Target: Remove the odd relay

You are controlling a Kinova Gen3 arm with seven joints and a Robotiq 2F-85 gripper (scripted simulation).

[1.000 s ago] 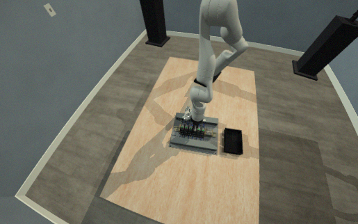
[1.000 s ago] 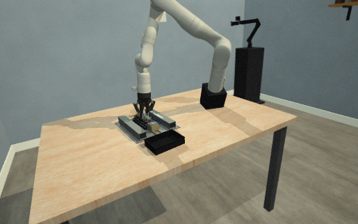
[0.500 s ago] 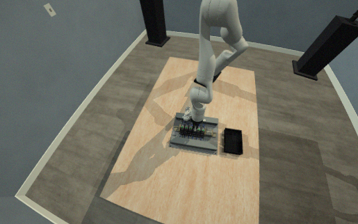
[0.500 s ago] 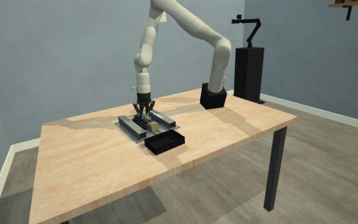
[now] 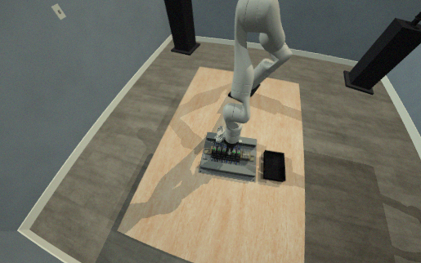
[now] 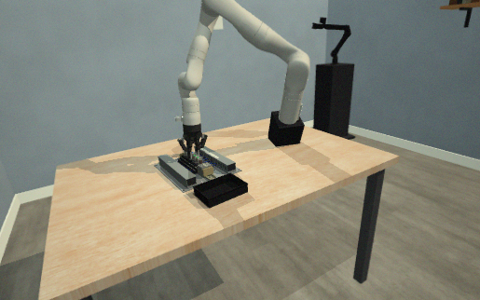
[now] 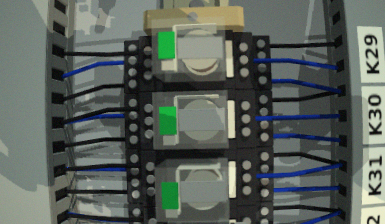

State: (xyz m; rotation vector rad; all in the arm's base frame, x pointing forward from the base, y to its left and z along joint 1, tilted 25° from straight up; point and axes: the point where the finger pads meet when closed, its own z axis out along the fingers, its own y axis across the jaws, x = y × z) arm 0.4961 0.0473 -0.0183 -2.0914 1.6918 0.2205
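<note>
Right now the grey relay panel is 4 cm below my hand and 1 cm to the left of it. Round my hand: black parts tray 26 cm to the left, 4 cm below, 3 cm behind.
</note>
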